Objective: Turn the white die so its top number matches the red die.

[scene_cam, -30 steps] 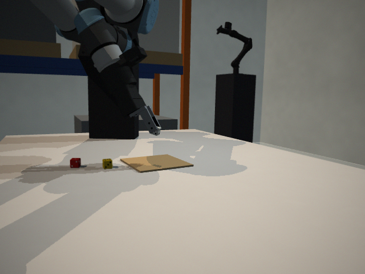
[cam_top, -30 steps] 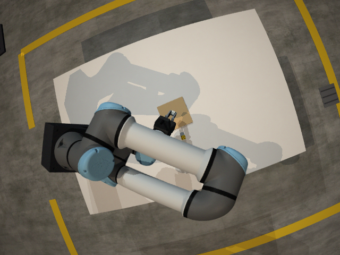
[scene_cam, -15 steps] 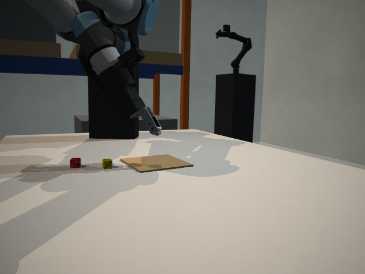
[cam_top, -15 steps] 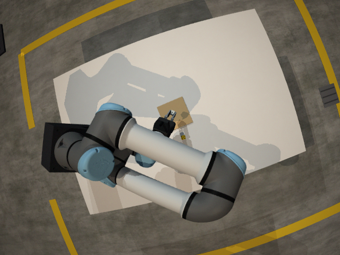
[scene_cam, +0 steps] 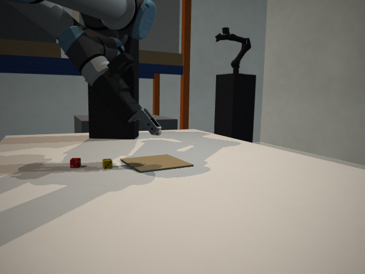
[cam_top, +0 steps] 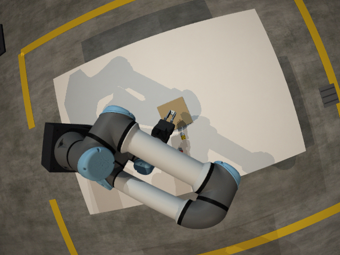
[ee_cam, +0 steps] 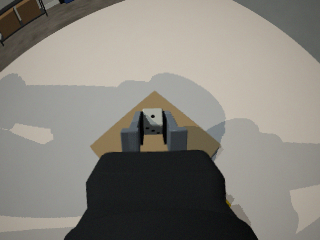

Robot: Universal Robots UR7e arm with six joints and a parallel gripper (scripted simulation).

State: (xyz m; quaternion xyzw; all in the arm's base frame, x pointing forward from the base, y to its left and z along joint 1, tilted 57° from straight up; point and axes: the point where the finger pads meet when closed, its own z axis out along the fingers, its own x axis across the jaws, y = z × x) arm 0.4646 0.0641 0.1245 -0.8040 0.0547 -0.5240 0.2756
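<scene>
Now: hand 1 cm to the right of the white die, 1 cm short of it and 1 cm above it. From my hand the other things lie so: yellow die 12 cm to the right, 9 cm below, 1 cm ahead; then red die 18 cm to the right, 9 cm below, 3 cm behind; then tan mat 9 cm below, 1 cm to the left, 1 cm ahead.
</scene>
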